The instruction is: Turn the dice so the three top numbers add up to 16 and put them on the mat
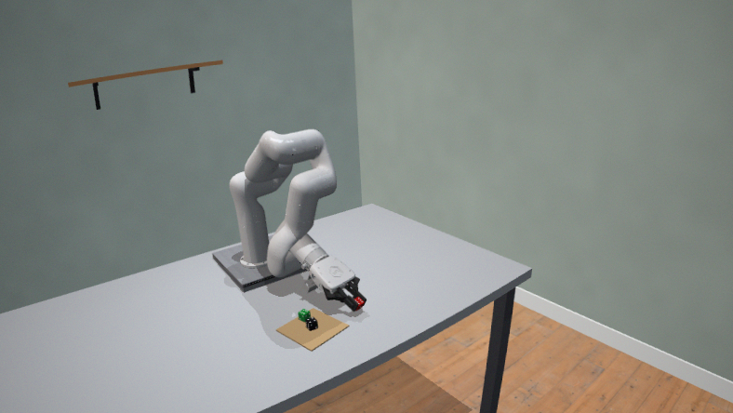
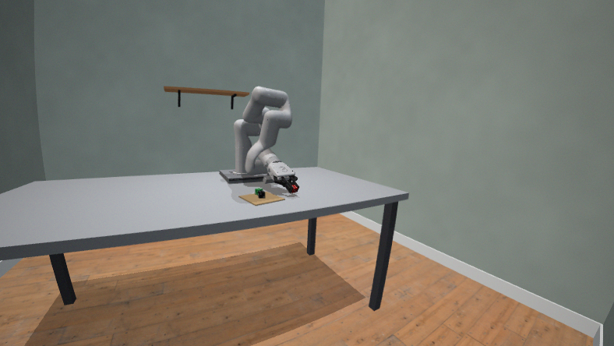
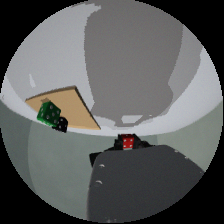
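Now: hand 13 cm to the left of the green die, 6 cm past it and 2 cm above it. The rest, counted from my hand: black die 14 cm to the right, 2 cm below, 1 cm behind; then tan mat 14 cm to the right, 4 cm below, 1 cm behind; then red die 1 cm below, 1 cm ahead.
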